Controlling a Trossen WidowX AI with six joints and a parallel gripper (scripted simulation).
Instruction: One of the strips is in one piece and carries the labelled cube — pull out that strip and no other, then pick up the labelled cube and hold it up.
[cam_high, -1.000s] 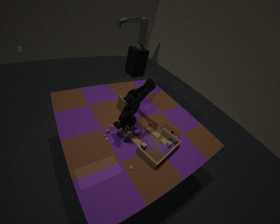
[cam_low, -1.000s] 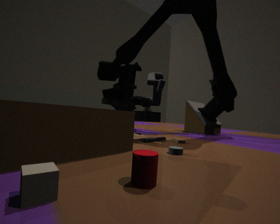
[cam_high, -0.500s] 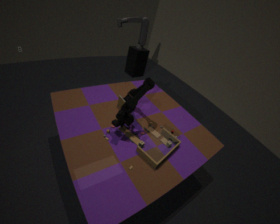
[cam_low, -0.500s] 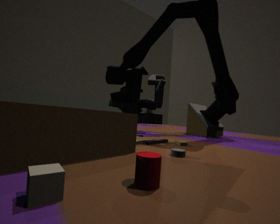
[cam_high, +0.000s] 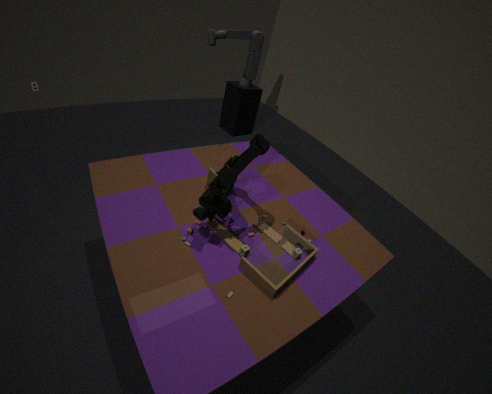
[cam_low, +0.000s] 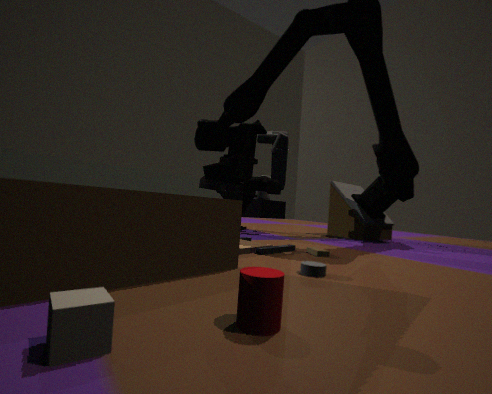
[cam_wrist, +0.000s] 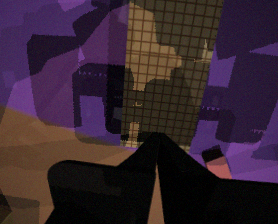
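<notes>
Now: gripper tip 11 cm short of the tan gridded strip and 2 cm to the right of it. From my gripper tip the other things lie so: red cylinder 28 cm ahead, 37 cm to the left, 1 cm above.
</notes>
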